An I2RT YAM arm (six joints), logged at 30 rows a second.
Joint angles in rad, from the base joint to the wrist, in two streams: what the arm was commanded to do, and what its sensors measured. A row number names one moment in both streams.
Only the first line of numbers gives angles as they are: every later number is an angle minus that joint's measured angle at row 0.
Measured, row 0:
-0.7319, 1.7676, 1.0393, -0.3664, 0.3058, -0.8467
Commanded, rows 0 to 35:
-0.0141, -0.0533, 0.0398, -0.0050, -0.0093, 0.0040
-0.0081, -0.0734, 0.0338, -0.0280, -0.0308, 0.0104
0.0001, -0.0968, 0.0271, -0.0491, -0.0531, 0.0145
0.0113, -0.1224, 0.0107, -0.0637, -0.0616, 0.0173
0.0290, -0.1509, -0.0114, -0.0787, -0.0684, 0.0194
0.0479, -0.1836, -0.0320, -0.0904, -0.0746, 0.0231
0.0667, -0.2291, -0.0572, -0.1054, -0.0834, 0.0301
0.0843, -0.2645, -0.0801, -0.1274, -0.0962, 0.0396
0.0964, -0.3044, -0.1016, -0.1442, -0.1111, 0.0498
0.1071, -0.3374, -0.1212, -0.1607, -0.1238, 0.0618
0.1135, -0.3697, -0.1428, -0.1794, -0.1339, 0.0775
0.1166, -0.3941, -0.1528, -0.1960, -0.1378, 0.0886
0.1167, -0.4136, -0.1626, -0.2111, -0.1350, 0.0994
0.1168, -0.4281, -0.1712, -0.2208, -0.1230, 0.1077
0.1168, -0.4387, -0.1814, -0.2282, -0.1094, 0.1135
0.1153, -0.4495, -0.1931, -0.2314, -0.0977, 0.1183
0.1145, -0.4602, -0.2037, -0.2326, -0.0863, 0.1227
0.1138, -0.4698, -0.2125, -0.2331, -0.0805, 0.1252
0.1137, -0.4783, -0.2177, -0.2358, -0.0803, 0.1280
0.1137, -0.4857, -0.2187, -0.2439, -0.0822, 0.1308
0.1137, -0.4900, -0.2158, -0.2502, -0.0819, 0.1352
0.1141, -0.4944, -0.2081, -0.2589, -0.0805, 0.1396
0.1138, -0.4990, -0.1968, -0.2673, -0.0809, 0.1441
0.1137, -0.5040, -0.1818, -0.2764, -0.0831, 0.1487
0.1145, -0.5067, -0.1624, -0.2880, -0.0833, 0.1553
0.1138, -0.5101, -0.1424, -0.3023, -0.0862, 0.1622
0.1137, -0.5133, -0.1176, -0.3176, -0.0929, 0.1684
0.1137, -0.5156, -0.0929, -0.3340, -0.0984, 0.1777
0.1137, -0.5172, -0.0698, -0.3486, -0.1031, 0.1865
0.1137, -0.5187, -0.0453, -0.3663, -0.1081, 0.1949
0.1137, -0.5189, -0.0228, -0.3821, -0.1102, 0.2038
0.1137, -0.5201, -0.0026, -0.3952, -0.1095, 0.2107
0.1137, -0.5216, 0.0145, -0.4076, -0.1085, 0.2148
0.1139, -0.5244, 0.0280, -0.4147, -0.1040, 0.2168
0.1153, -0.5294, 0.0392, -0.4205, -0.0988, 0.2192
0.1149, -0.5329, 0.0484, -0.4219, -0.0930, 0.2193
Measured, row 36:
0.1160, -0.4898, -0.0236, -0.3838, -0.0966, 0.1839
